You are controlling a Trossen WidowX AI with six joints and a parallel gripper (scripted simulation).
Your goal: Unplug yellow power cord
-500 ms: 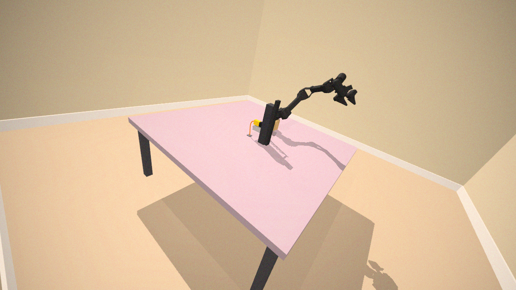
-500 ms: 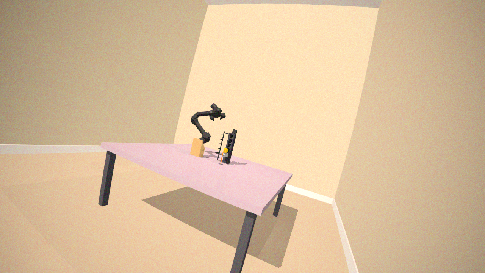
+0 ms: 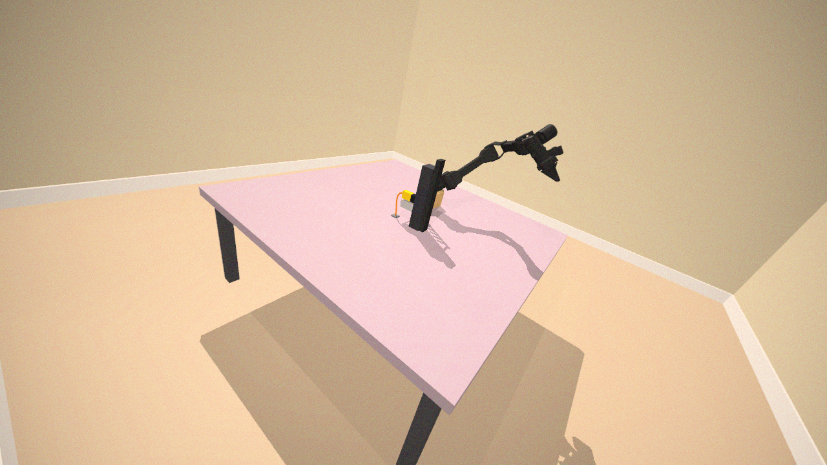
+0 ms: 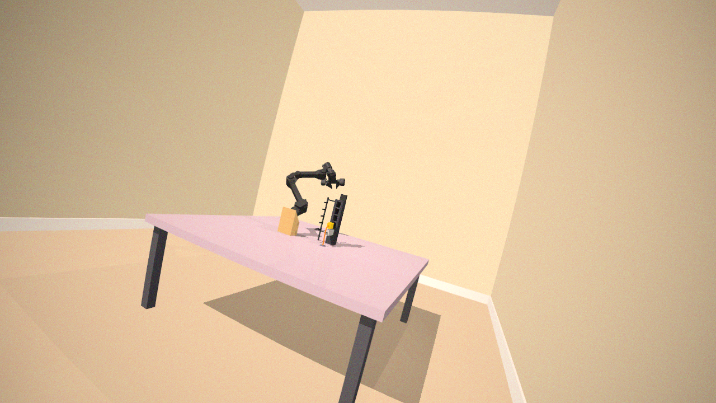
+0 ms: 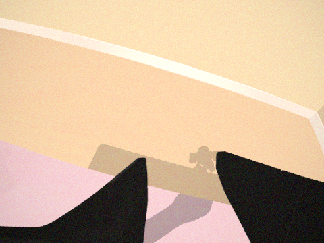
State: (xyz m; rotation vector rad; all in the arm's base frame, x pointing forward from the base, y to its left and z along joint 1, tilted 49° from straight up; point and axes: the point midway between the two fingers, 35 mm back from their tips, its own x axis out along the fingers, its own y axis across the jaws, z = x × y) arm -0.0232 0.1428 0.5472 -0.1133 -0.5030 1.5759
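Now: gripper tip 290 mm short of the yellow plug, 490 mm to the left of it and 210 mm above it. Round my gripper tip: black power strip: 280 mm ahead, 410 mm to the right, 200 mm below; small grey anchor: 300 mm ahead, 550 mm to the right, 350 mm below.
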